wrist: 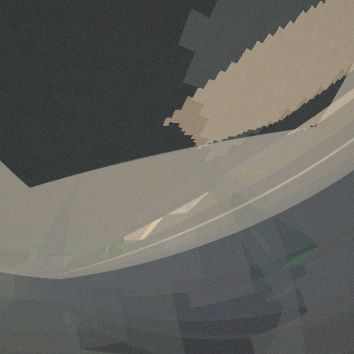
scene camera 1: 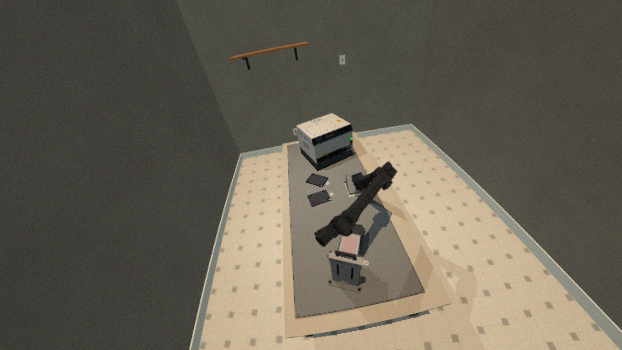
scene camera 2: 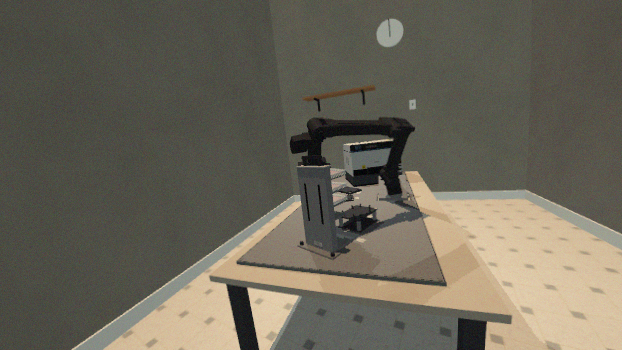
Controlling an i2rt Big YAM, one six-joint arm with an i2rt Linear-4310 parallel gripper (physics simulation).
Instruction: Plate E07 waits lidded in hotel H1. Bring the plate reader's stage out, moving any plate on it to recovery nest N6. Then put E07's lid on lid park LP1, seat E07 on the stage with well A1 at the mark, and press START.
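Places are measured from the arm's base along level axes (x ahead, y left, z up), in millimetres.
Pixels of known places: arm's base, origin of its link: (scene camera 1: 358, 181) (scene camera 2: 393, 186).
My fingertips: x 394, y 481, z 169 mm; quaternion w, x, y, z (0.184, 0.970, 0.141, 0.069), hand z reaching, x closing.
Observation:
Ahead of a thing's pixels: the offset from my fingertips to its top centre. "*": to the spot under its first point.
The plate reader {dx -277, dy -1025, dz +99 mm} (scene camera 1: 325, 137) (scene camera 2: 367, 157), a white box with a black band and a green light, stands at the table's far end; its stage cannot be made out. The grey hotel (scene camera 1: 346, 270) (scene camera 2: 316, 210) stands at the near end, with several pale plates on its shelves; a pink-topped plate {dx -85, dy +112, dz +57 mm} (scene camera 1: 349, 245) is uppermost. Lids and labels are too small to tell. My gripper (scene camera 2: 314, 161) points down at the hotel's top, its fingers hidden behind the back panel; it is open and empty. In the wrist view a close, see-through surface covers much of the picture.
A dark pinned platform {dx -179, dy -53, dz -160 mm} (scene camera 2: 357, 212) on posts stands beside the hotel. Two flat dark nests {* dx -93, dy -664, dz -225 mm} (scene camera 1: 317, 180) {* dx -57, dy -460, dz -226 mm} (scene camera 1: 319, 198) lie between hotel and reader. The arm (scene camera 1: 365, 200) (scene camera 2: 355, 127) reaches over the table from its base at the right side. A shelf (scene camera 1: 270, 51) (scene camera 2: 340, 93) is on the wall.

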